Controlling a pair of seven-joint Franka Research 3 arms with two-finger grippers.
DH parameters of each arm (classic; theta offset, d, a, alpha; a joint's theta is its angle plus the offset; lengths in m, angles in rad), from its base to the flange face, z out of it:
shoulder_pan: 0 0.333 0 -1.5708
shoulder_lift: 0 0 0 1.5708
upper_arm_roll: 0 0.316 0.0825 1.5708
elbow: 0 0 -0.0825 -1.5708
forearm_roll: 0 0.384 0 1.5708
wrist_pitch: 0 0 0.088 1.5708
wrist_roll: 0 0.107 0 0
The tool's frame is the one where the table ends.
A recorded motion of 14 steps. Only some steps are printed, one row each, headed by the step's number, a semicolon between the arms.
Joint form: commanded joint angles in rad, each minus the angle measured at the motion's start. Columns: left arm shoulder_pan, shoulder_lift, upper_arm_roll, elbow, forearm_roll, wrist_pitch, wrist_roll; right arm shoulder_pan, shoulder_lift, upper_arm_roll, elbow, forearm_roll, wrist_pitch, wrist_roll.
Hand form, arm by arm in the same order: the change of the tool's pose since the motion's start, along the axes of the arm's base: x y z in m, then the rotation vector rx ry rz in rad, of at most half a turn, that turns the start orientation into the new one. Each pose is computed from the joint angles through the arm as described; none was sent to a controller.
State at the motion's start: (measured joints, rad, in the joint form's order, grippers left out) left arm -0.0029 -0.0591 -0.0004 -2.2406 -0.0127 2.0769 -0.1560; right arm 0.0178 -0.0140 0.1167 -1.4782 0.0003 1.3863 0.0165
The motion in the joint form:
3: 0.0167 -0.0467 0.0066 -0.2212 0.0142 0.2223 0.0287; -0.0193 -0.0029 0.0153 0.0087 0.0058 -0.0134 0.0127
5: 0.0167 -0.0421 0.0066 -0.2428 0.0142 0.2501 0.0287; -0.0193 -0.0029 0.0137 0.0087 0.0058 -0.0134 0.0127
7: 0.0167 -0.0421 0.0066 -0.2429 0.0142 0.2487 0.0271; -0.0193 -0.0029 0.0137 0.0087 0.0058 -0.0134 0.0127
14: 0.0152 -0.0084 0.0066 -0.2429 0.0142 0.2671 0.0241; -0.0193 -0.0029 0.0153 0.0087 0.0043 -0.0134 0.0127
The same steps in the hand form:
3: -0.0417 0.0115 -0.0541 0.0090 -0.0479 -0.0135; -0.0024 -0.0015 0.0044 0.0039 0.0024 -0.0160
5: -0.0457 0.0114 -0.0628 0.0091 -0.0495 -0.0135; -0.0023 -0.0024 0.0044 0.0039 0.0024 -0.0176
7: -0.0459 0.0114 -0.0629 0.0091 -0.0480 -0.0119; -0.0023 -0.0024 0.0044 0.0039 0.0024 -0.0176
14: -0.0444 0.0108 -0.0768 0.0092 -0.0327 -0.0105; -0.0023 -0.0017 0.0044 0.0024 0.0022 -0.0162

